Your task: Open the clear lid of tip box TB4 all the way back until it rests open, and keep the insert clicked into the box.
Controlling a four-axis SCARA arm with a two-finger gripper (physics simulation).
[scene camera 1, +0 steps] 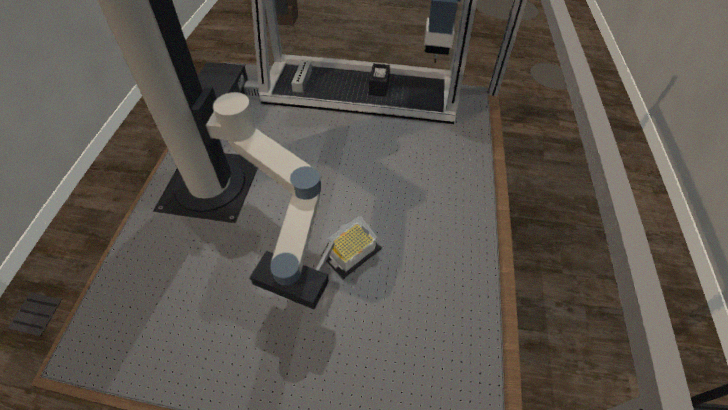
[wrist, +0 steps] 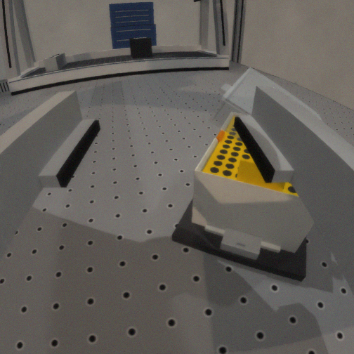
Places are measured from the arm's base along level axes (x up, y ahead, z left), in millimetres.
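Where they show: gripper, fingertip midpoint: [scene camera 1: 317, 237]; arm's base at its link origin: [scene camera 1: 210, 185].
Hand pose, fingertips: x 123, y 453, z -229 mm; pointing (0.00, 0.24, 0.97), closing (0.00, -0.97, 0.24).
Note:
Each offset is from my fingertips to the top centre of the thing. "spot": to the spot under its first point.
Tip box TB4 @[spot: dx -33, dy +97, dz -38 mm] [scene camera 1: 350, 260] [wrist: 240, 205] is a pale box on a black base [wrist: 280, 265], upright on the perforated table. Its yellow insert @[dx -36, dy +91, dz +31 mm] [scene camera 1: 353, 242] [wrist: 227, 155] sits inside the rim and looks level. The clear lid @[spot: dx -6, dy +111, dz +75 mm] [scene camera 1: 360, 222] [wrist: 275, 95] is tilted up at the box's far side, raised off the insert. My gripper [scene camera 1: 327, 246] [wrist: 165, 105] is shut to its narrow stop, with a gap between its fingers and nothing in it. In the wrist view its right finger overlaps the insert and hides part of the box and lid. Contact with the lid cannot be told.
A white-framed deck [scene camera 1: 356, 108] [wrist: 150, 65] stands at the back, holding a black block @[spot: dx -6, dy +80, dz +744 mm] [scene camera 1: 378, 84] [wrist: 141, 47] and a pale rack @[spot: dx -16, dy -240, dz +762 mm] [scene camera 1: 301, 76] [wrist: 55, 61]. The arm's column [scene camera 1: 168, 101] rises at the left. A wooden edge [scene camera 1: 504, 229] borders the table on the right.

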